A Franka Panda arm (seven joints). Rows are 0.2 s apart.
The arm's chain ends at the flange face. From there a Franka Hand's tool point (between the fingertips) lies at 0.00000 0.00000 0.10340 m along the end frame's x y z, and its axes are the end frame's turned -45 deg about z.
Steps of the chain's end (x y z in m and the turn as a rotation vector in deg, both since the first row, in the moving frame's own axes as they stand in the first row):
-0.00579 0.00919 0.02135 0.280 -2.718 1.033
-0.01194 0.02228 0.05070 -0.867 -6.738 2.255
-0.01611 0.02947 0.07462 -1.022 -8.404 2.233
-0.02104 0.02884 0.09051 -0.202 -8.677 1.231
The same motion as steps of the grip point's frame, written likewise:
-0.01367 -0.00145 0.02123 2.120 -1.724 1.033
-0.03373 -0.00035 0.04997 4.151 -5.378 2.255
-0.04403 -0.00017 0.07349 5.220 -6.665 2.233
-0.04644 -0.00538 0.08933 5.993 -6.278 1.231

